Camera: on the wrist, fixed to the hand. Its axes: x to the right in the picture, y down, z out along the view.
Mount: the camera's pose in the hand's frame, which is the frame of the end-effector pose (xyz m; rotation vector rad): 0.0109 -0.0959 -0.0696 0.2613 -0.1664 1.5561
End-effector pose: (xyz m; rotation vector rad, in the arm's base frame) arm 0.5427 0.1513 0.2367 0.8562 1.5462 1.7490
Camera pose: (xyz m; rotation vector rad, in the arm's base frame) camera 0.4841 0.1297 0.1354 -1.9980 -0.6568 -1.6433
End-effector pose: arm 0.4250 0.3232 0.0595 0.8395 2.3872 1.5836
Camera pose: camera 0.3517 0.2462 0.0061 -2.1432 -1.1202 -0.8306
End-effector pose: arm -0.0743 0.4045 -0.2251 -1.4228 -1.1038 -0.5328
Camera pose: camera -0.1315 0.3283 -0.1538 -1.6346 0.0545 0.8161
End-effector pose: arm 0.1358 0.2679 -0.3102 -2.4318 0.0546 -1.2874
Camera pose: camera 0.0724 0.3321 -0.2327 -1.4288 1.2995 -0.2927
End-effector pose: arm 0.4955 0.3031 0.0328 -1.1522 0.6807 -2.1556
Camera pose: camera 0.4061 0.3727 0.0691 -0.3181 0.7706 -0.7565
